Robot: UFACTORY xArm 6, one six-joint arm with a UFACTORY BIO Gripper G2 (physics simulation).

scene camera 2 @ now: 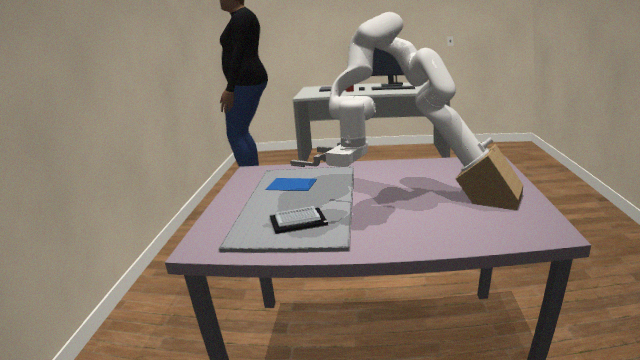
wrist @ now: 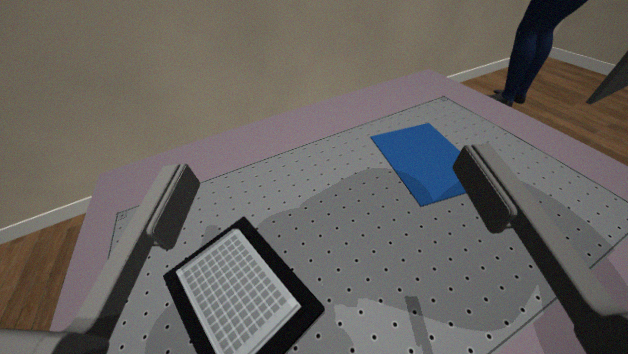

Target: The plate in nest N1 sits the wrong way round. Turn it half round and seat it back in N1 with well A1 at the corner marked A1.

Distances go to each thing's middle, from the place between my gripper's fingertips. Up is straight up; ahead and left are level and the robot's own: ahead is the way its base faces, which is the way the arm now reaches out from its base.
Scene:
My hand is 13 cm short of the flat blue rectangle (wrist: pixel 422 157), 22 cm to the left of it and 18 cm above it.

